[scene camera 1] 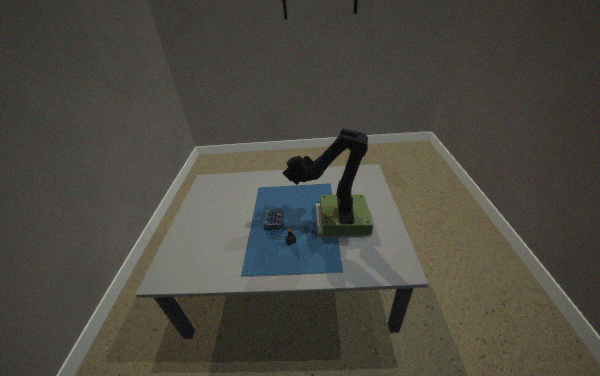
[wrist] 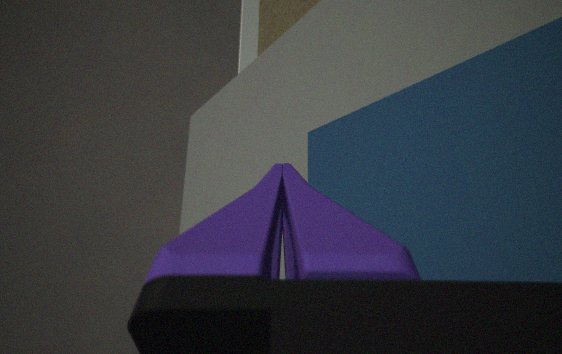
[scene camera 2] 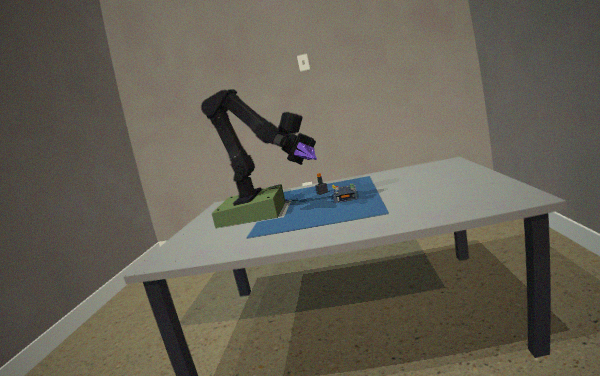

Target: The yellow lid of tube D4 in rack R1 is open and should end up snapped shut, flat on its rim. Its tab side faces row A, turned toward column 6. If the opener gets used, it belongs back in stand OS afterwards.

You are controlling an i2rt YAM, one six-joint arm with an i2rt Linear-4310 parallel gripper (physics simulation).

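Seen in the pictures: gripper, fingertip midpoint: (scene camera 1: 285, 172) (wrist: 282, 176) (scene camera 2: 315, 158); arm's base, link origin: (scene camera 1: 345, 209) (scene camera 2: 248, 197).
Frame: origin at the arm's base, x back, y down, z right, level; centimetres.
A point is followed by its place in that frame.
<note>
The grey tube rack R1 (scene camera 1: 273, 227) @(x -37.5, y 6.4, z -5.3 cm) (scene camera 2: 345, 190) @(x -38.1, y 3.7, z 1.5 cm) stands on the blue mat with small coloured lids on it. A small yellow lid (scene camera 2: 334, 187) @(x -34.2, y 2.0, z 0.5 cm) sticks up at the rack's left end in scene camera 2. It is too small to tell its tube or its exact angle. The opener (scene camera 1: 289, 231) @(x -27.5, y -1.1, z -15.6 cm) (scene camera 2: 319, 176) @(x -27.6, y -0.7, z -14.6 cm), with an orange top, stands upright in the dark stand OS (scene camera 1: 290, 240) @(x -27.4, y 3.9, z -16.7 cm) (scene camera 2: 321, 189) @(x -27.5, y 4.7, z -13.4 cm). My gripper (scene camera 2: 316, 159) @(x -31.1, y -12.2, z 17.9 cm) (wrist: 282, 176) @(x -31.1, y -12.2, z 17.9 cm) is shut and empty, its purple fingertips together, high above the mat and apart from rack and stand. The rack does not show in the wrist view.
The blue mat (scene camera 1: 300, 262) @(x -22.3, y 6.7, z -27.6 cm) (scene camera 2: 320, 225) @(x -30.3, y 6.8, z 31.0 cm) (wrist: 425, 175) @(x -35.6, y 6.6, z 21.8 cm) lies on the light grey table (scene camera 1: 200, 240) @(x -74.7, y 6.9, z -13.4 cm) (scene camera 2: 450, 200) @(x -71.2, y 6.9, z 27.3 cm) (wrist: 240, 150) @(x -70.1, y 6.9, z 31.7 cm). The arm's green base block (scene camera 1: 347, 229) @(x 0.1, y 2.6, z -11.3 cm) (scene camera 2: 245, 212) @(x -1.7, y 3.0, z 12.9 cm) stands at the mat's edge. The stand is close to the rack.
</note>
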